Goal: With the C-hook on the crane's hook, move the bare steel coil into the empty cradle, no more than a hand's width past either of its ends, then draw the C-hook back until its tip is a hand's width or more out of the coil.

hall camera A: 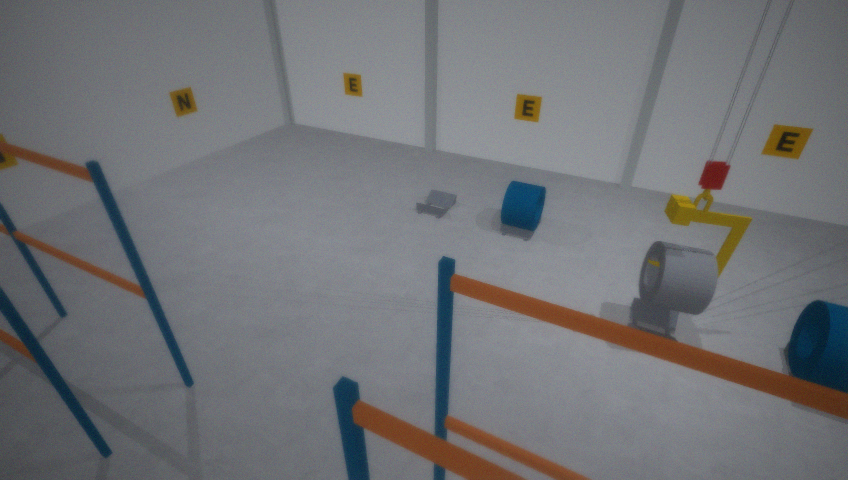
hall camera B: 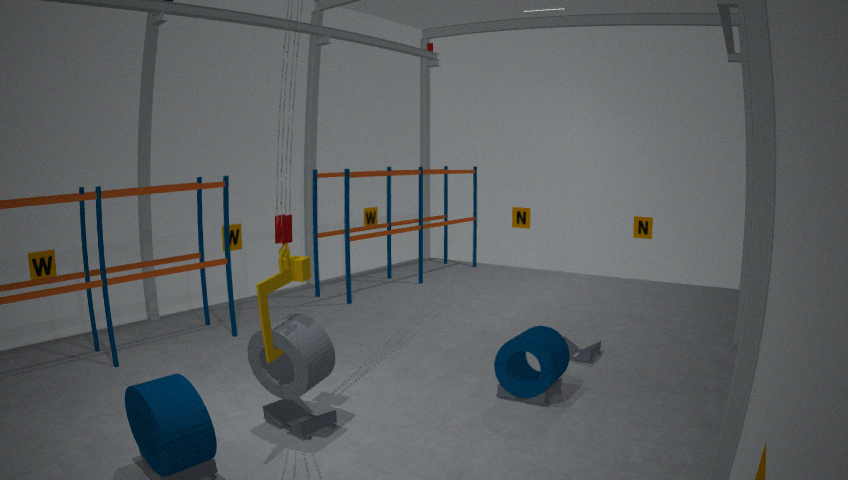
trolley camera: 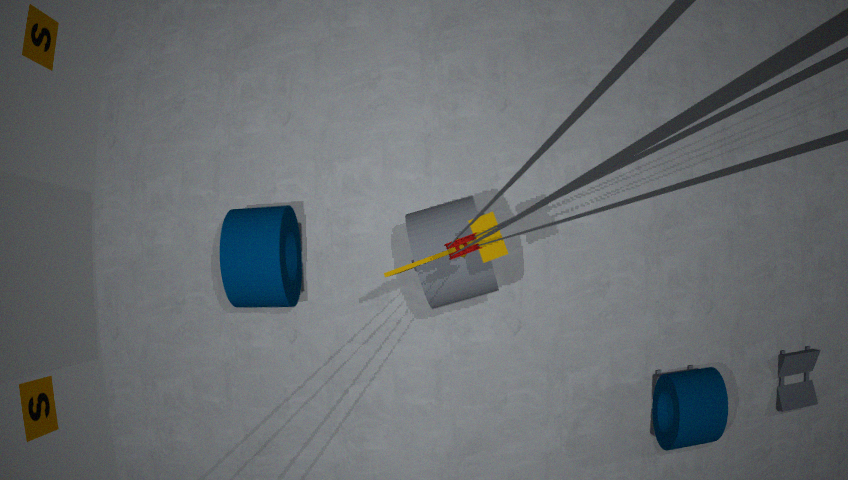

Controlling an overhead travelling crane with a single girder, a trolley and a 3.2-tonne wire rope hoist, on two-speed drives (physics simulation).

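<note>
The yellow C-hook, my gripper [hall camera A: 731, 246] [hall camera B: 266, 321] [trolley camera: 416, 263], hangs under the red hook block [hall camera A: 714, 175] [hall camera B: 283, 228] with its lower arm in the bore of the bare steel coil [hall camera A: 690, 282] [hall camera B: 318, 350] [trolley camera: 440, 226] and carries it. The coil hangs above the empty cradle [hall camera A: 651, 315] [hall camera B: 318, 423], with a small gap between them in the hall camera B view. In the trolley camera view the coil is turned at an angle compared with the blue coil at its left, and it hides most or all of the cradle.
A blue coil [hall camera A: 824, 344] [hall camera B: 172, 422] [trolley camera: 255, 255] sits on one side. Another blue coil [hall camera A: 523, 205] [hall camera B: 550, 350] [trolley camera: 696, 407] stands on the other side, beside a second empty cradle [hall camera A: 443, 197] [hall camera B: 587, 352] [trolley camera: 797, 396]. Racks [hall camera A: 445, 344] [hall camera B: 348, 237] stand by the west wall.
</note>
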